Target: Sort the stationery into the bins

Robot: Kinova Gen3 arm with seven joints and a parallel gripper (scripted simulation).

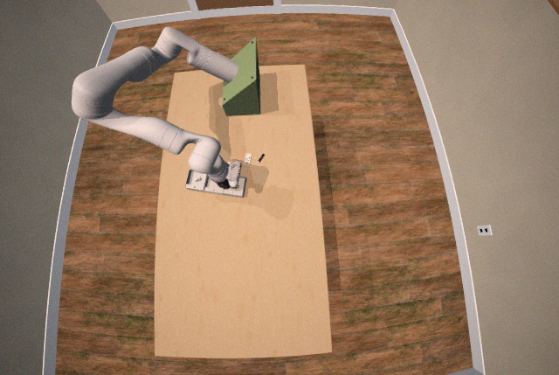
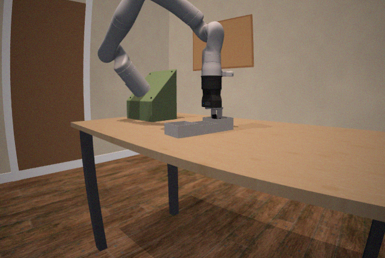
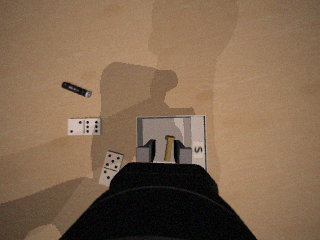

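Now: the yellow piece 20 mm below my hand and 10 mm ahead of it. The rest, counted from my hand: black stick (130 mm to the left, 100 mm behind, 30 mm below); then red piece (110 mm behind, 90 mm to the right, 30 mm below); then white block (110 mm behind, 70 mm to the left, 30 mm below).
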